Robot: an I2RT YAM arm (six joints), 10 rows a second.
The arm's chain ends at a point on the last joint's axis. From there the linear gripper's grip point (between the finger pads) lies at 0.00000 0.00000 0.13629 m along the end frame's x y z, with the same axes.
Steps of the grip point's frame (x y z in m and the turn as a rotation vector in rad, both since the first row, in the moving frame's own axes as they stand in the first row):
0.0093 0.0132 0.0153 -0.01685 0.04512 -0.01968
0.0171 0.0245 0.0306 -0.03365 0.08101 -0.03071
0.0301 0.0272 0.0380 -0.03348 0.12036 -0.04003
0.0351 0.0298 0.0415 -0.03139 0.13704 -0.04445
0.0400 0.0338 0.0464 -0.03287 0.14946 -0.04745
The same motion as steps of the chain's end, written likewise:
0.0031 0.0110 0.0155 -0.01685 0.04512 -0.01968
0.0060 0.0201 0.0311 -0.03365 0.08101 -0.03071
0.0137 0.0230 0.0391 -0.03348 0.12036 -0.04003
0.0164 0.0260 0.0428 -0.03139 0.13704 -0.04445
0.0196 0.0298 0.0480 -0.03287 0.14946 -0.04745

